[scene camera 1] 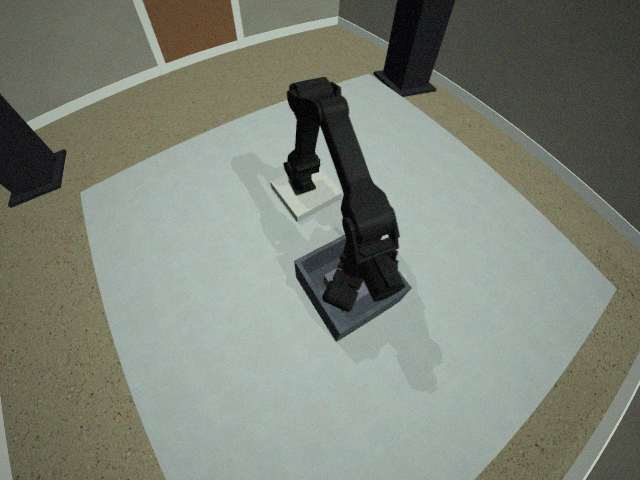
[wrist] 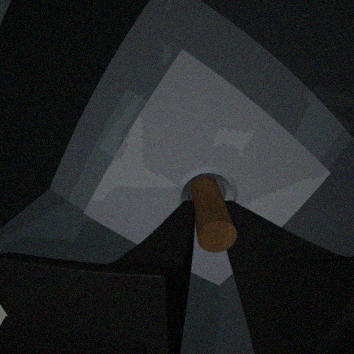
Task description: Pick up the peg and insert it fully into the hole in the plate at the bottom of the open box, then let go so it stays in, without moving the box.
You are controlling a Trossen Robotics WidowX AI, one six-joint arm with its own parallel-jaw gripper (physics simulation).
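Seen in the pictures: gripper, fingertip midpoint: (scene camera 1: 348, 279) (wrist: 206, 209); arm's base, link origin: (scene camera 1: 302, 184).
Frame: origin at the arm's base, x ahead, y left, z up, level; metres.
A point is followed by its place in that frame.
Note:
The brown round peg (wrist: 214, 215) @(x 0.340, y -0.010, z 0.056 m) is held between the dark fingertips of my gripper (wrist: 206, 209) @(x 0.332, y -0.019, z 0.032 m), which is shut on it. Its far end lies over the round hole (wrist: 186, 192) @(x 0.331, y -0.006, z 0.029 m) in the light grey square plate (wrist: 175, 110) @(x 0.355, y 0.022, z 0.029 m); how deep it sits cannot be told. The plate lies on the bottom of the open blue-grey box (scene camera 1: 315, 305) @(x 0.349, y -0.109, z 0.001 m) (wrist: 117, 65) @(x 0.350, y 0.067, z -0.021 m). In the scene view my gripper reaches down into the box, and its body hides the peg, the hole and most of the plate.
The arm's base stands on a white slab (scene camera 1: 302, 210) @(x 0.087, y -0.034, z -0.001 m) behind the box. The box walls (scene camera 1: 374, 316) @(x 0.430, y 0.004, z 0.005 m) rise closely around the gripper. The box stands on a pale floor mat (scene camera 1: 206, 320) @(x 0.276, y -0.367, z -0.029 m). Dark pillars (scene camera 1: 416, 41) (scene camera 1: 25, 155) stand beyond the mat.

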